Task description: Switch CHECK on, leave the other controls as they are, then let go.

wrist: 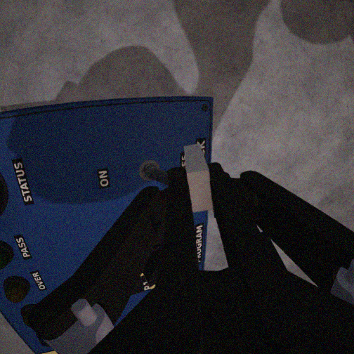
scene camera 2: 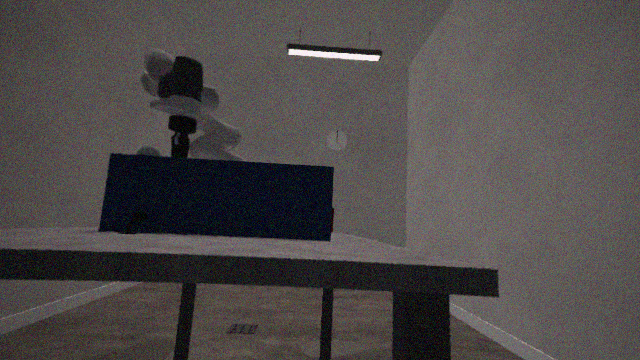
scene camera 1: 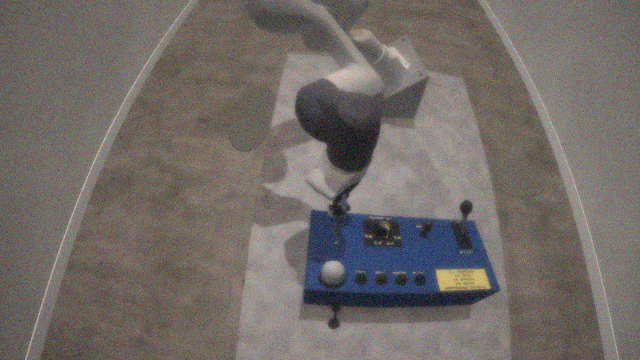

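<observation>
The blue control box (scene camera 1: 410,257) (scene camera 2: 220,200) (wrist: 75,145) stands on the table. The CHECK toggle (wrist: 158,174) is a small grey lever near one end of its top. In the wrist view it leans away from the ON label (wrist: 103,178), towards the partly hidden OFF label (wrist: 184,161). Its tip is hidden at the fingers. My gripper (scene camera 1: 339,216) (wrist: 193,159) is shut and empty. Its fingertips are low over the box, right beside the toggle on its OFF side; contact cannot be told. In scene camera 2 the fingertips are hidden behind the box.
A rotary knob (scene camera 1: 384,229), a small black toggle (scene camera 1: 426,229) and a ball-topped lever (scene camera 1: 466,207) share the box top. A white dome (scene camera 1: 332,273), several lamps such as the green one (scene camera 1: 361,278), and a yellow label (scene camera 1: 463,280) line another edge. A black knob (scene camera 1: 334,323) sticks out beyond it.
</observation>
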